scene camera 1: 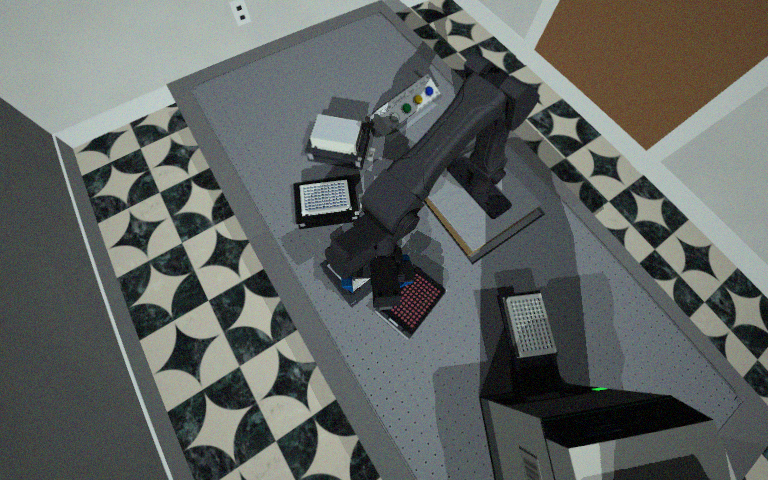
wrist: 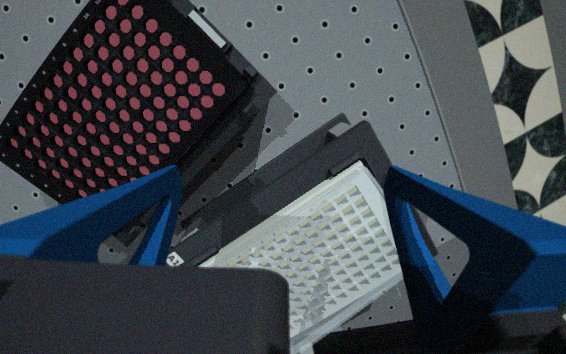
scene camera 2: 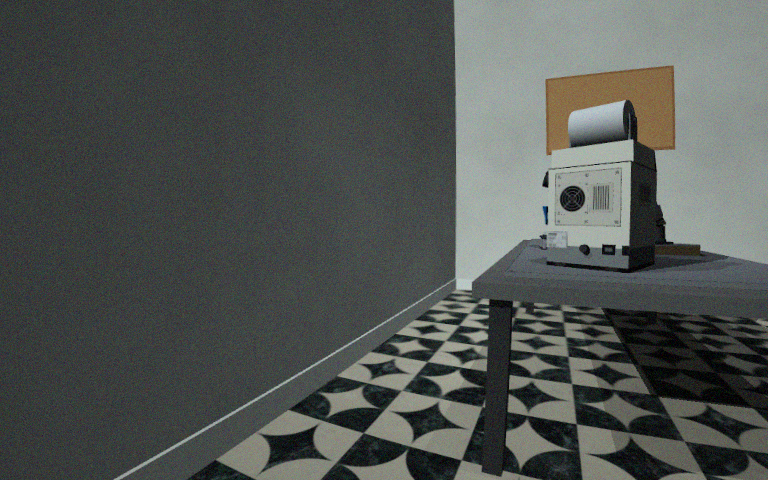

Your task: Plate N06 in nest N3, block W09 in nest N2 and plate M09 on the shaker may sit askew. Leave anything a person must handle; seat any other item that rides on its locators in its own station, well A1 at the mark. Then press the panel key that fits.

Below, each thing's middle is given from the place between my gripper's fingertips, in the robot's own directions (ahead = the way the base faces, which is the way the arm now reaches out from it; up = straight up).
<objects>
My hand is 80 mm to the left of the well plate with yellowish wells (wrist: 232, 254), 40 mm above it and 20 mm past it. The rest, counted from my hand: grey-white plate (scene camera 1: 531, 335) 250 mm to the left, 230 mm behind; red-welled plate (scene camera 1: 417, 300) 70 mm to the left, 70 mm behind, 40 mm below.
</objects>
